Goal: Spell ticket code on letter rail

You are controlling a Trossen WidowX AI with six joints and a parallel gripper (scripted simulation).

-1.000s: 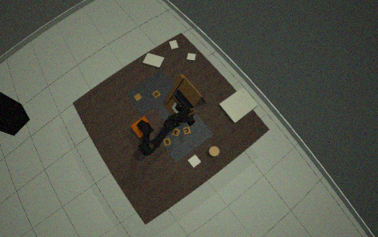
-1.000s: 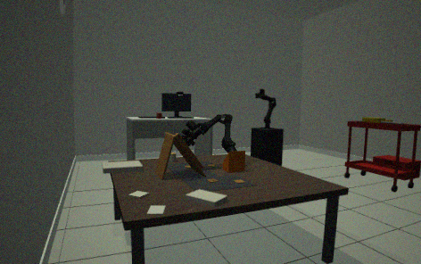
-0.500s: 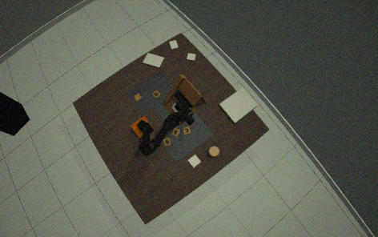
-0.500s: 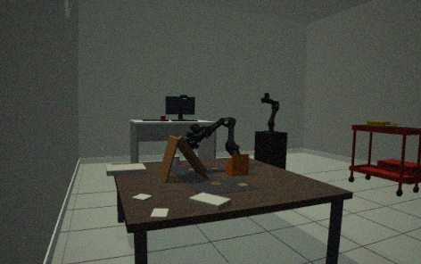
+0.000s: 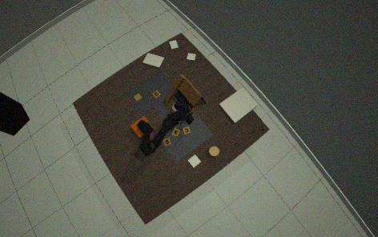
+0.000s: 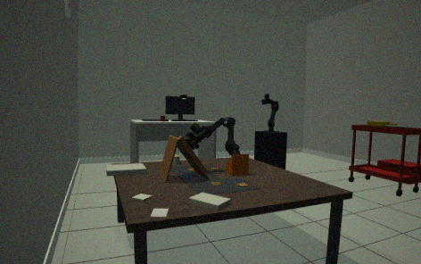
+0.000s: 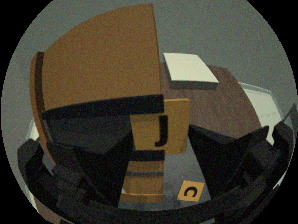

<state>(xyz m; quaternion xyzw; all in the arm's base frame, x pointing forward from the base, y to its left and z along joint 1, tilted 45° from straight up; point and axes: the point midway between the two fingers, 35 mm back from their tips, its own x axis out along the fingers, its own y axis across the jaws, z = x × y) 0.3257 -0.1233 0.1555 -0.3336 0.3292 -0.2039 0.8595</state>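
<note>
My gripper tip is 4 cm past the white ticket, 12 cm to the right of it and 9 cm above it. The rest, counted from my gripper tip: tan letter tile: right at my gripper tip; then white slab: 36 cm ahead, 22 cm to the right, 15 cm below; then white pad: 15 cm ahead, 65 cm to the left, 16 cm below.
</note>
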